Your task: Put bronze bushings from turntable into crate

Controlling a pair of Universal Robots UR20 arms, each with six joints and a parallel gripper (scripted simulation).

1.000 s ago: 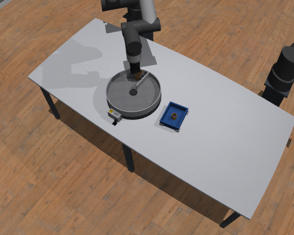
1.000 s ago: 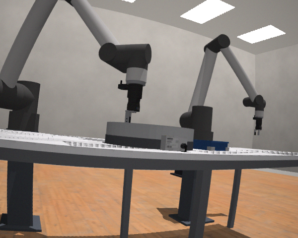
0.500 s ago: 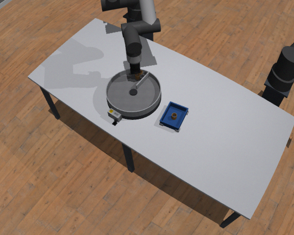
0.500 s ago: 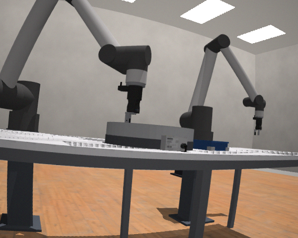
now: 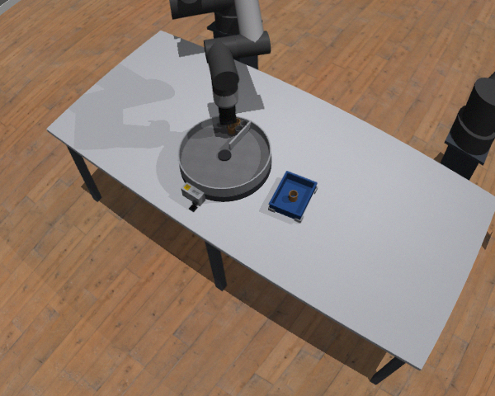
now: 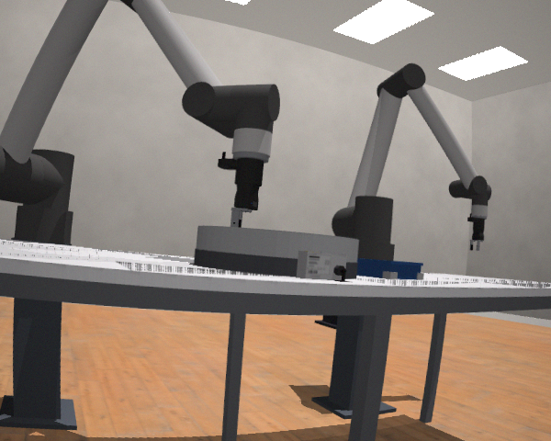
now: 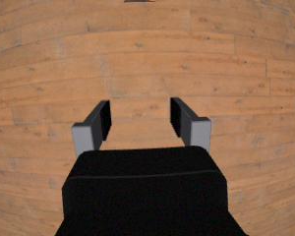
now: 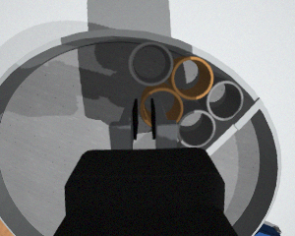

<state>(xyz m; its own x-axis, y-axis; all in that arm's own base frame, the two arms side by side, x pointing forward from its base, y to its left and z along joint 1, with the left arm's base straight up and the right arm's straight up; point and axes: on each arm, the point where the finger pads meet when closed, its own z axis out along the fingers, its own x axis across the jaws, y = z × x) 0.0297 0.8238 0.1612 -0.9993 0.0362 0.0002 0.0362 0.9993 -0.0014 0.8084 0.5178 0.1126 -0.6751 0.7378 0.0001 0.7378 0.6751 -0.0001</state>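
The blue crate lies 43 cm to the left of my right hand, 11 cm ahead of it and 9 cm below it.
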